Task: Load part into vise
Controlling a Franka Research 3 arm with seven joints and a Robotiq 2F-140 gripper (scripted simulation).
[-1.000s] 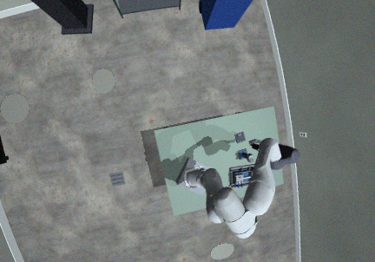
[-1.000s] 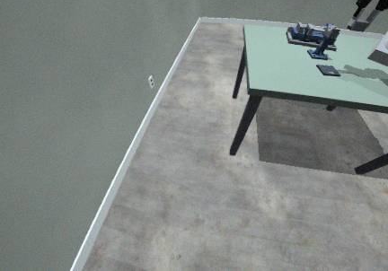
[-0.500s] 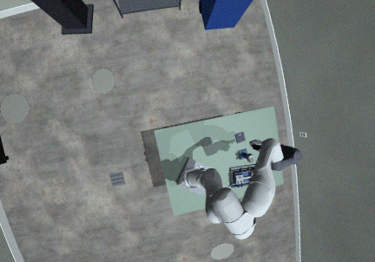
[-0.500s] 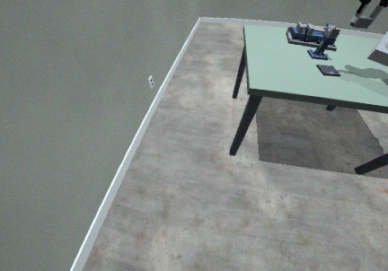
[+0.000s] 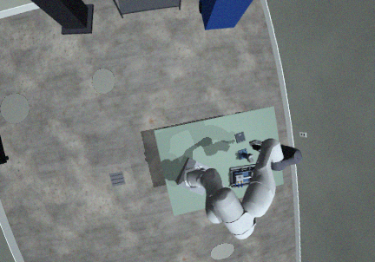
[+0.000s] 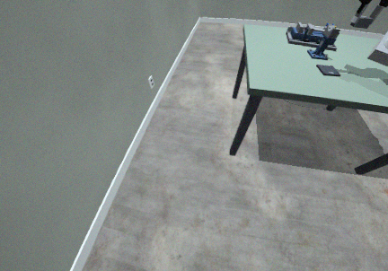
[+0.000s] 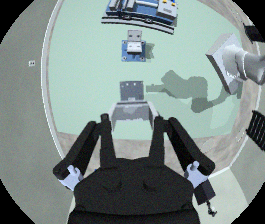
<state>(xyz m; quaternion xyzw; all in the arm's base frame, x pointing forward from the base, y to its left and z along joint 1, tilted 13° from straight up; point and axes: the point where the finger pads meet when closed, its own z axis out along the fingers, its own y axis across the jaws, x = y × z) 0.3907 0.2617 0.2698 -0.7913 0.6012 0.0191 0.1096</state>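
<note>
My hand is 30 mm above the part. From my hand the other things lie so: vise (360 mm to the right, 220 mm below, 50 mm ahead).
</note>
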